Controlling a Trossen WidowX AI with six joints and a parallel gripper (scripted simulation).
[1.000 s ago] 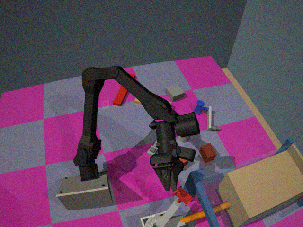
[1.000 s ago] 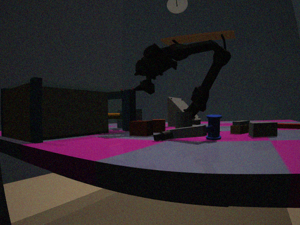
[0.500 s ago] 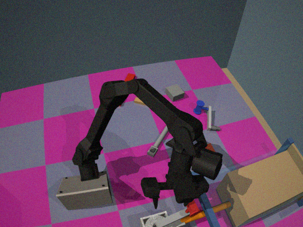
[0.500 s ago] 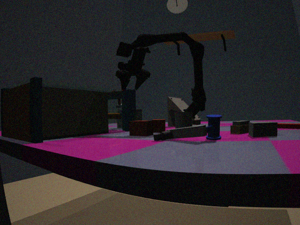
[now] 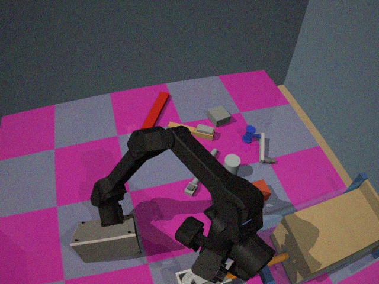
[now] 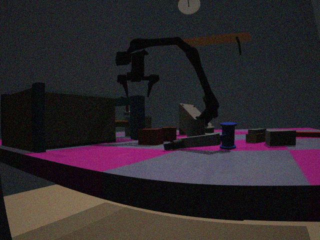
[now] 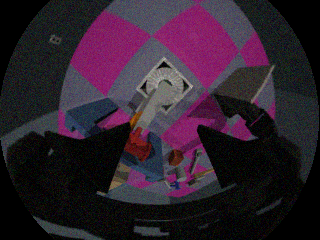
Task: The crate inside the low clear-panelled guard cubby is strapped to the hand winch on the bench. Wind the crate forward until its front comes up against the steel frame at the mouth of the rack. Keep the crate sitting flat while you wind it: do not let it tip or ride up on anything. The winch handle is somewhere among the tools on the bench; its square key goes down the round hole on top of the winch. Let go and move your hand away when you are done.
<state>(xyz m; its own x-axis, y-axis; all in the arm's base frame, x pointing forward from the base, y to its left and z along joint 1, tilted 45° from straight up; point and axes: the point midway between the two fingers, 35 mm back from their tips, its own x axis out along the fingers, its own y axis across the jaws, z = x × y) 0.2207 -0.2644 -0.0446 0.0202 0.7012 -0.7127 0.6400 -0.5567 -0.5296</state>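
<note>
The winch handle with red hub lies 3 cm ahead of my gripper tip, 2 cm to the right of it and 6 cm below it. The rest, counted from my gripper tip: winch 6 cm behind, 4 cm to the right, 14 cm below; blue steel frame 12 cm ahead, 3 cm to the right, 7 cm below; red knob 7 cm ahead, 1 cm to the right, 3 cm below.
</note>
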